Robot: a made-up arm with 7 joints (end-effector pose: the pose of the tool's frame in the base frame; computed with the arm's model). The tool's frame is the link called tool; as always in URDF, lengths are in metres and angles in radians.
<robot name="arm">
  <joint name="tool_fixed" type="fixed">
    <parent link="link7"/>
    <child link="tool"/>
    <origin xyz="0 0 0" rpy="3.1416 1.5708 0"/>
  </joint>
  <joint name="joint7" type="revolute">
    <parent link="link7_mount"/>
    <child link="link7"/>
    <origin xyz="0 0 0" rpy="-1.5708 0 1.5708"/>
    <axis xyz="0 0 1"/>
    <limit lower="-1.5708" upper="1.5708" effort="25" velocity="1.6"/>
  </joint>
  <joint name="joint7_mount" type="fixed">
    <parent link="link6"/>
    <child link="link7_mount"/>
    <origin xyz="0 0 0" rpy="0 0 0"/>
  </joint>
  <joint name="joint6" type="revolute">
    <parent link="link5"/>
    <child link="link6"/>
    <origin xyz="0 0 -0.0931" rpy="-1.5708 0 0"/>
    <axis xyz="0 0 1"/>
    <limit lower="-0.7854" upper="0.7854" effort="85" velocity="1.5"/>
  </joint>
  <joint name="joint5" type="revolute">
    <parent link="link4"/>
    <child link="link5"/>
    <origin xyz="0 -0.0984 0" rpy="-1.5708 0 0"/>
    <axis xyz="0 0 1"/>
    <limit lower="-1.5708" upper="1.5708" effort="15" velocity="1.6"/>
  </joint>
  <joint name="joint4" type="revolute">
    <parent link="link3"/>
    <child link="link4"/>
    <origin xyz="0 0 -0.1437" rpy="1.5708 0 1.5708"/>
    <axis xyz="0 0 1"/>
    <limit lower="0" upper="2.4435" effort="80" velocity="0.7"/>
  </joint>
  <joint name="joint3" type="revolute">
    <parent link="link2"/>
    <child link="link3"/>
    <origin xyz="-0.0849 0 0" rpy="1.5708 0 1.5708"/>
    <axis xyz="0 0 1"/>
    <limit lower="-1.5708" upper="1.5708" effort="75" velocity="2.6"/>
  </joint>
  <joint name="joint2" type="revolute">
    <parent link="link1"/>
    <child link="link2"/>
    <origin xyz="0 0 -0.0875" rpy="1.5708 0 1.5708"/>
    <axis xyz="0 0 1"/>
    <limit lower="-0.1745" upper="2" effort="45" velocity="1.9"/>
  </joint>
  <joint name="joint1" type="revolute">
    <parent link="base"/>
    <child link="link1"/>
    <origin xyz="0 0.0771 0" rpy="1.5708 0 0"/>
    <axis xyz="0 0 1"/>
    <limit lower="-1.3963" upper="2" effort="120" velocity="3"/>
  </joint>
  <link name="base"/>
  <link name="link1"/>
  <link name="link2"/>
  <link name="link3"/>
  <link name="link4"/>
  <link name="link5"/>
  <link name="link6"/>
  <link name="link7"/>
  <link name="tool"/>
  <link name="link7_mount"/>
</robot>
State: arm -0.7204 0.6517 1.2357 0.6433 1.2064 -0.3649 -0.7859
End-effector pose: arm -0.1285 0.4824 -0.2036 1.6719 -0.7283 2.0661
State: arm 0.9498 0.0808 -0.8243 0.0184 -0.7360 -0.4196 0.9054
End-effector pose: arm 0.3421 0.1959 -0.2418 -0.1292 -0.2250 -1.8409
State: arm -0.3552 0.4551 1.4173 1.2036 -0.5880 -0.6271 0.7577
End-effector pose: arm -0.0403 0.4540 -0.1871 0.9083 -0.8495 -0.5121
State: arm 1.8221 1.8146 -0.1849 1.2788 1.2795 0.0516 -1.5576
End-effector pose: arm -0.0795 0.4481 0.1657 -0.5016 1.5559 -2.2612
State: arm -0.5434 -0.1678 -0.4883 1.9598 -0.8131 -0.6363 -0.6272
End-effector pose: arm 0.0616 0.0566 -0.2007 0.1566 -2.2820 0.0105
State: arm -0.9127 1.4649 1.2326 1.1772 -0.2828 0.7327 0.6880
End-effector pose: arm 0.1419 0.4826 0.0355 1.1153 -0.2803 -0.2286
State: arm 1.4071 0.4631 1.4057 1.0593 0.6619 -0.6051 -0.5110
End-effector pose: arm 0.2164 0.4560 -0.0079 0.1686 1.2412 -2.1583
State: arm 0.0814 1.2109 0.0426 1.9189 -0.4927 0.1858 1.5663
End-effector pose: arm 0.1833 0.3201 -0.0355 0.3228 -0.1228 -1.6673
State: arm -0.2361 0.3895 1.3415 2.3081 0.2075 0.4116 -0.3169
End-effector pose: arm 0.0220 0.3302 -0.0464 1.5211 -1.7434 0.7382
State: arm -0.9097 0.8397 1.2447 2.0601 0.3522 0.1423 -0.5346
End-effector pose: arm 0.0543 0.3747 -0.0264 1.4765 -1.6658 0.0409
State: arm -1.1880 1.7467 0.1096 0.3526 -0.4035 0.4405 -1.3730
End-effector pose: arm 0.0974 0.5654 -0.0316 -2.2319 -0.0675 1.9368
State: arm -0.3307 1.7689 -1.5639 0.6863 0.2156 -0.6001 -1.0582
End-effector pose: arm -0.0138 0.5579 -0.0427 1.0884 -0.3237 -1.6227
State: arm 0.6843 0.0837 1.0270 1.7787 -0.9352 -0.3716 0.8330
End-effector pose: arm 0.1857 0.3402 -0.0743 1.1458 -1.5800 -0.4000
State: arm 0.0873 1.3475 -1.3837 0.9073 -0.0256 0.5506 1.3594
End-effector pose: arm 0.0473 0.4697 -0.2180 -0.2141 1.2037 -0.6065
